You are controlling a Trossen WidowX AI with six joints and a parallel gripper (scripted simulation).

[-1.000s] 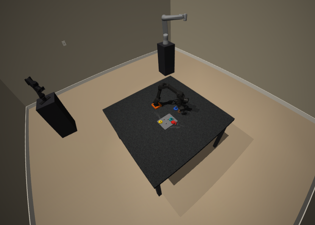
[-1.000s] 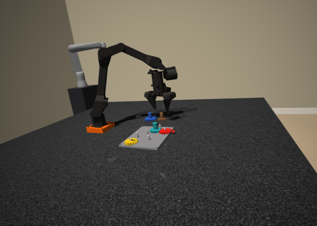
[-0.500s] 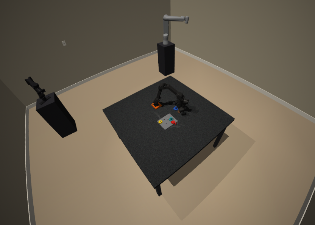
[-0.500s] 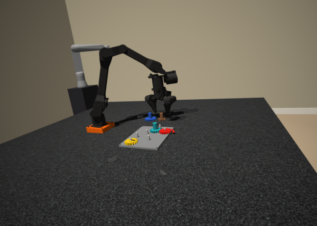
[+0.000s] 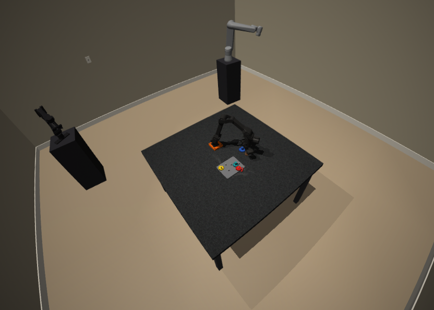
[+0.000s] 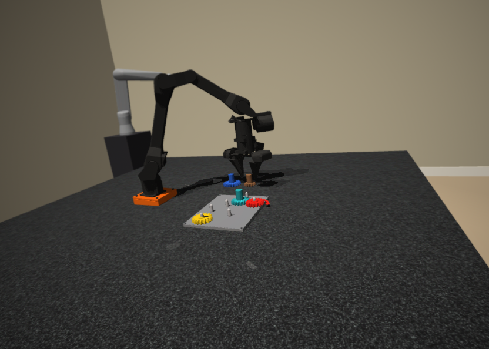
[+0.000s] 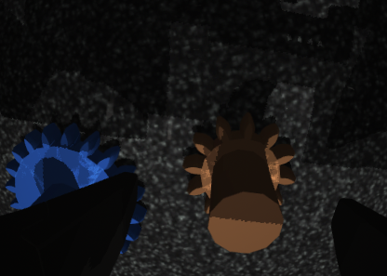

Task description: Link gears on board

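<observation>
The teal gear is 5 cm ahead of my gripper tip and 17 cm to the right of it. From my gripper tip the other things lie so: red gear (10 cm ahead, 18 cm to the right, 1 cm below); then yellow gear (30 cm to the right, 1 cm below); then brown gear (1 cm below).
</observation>
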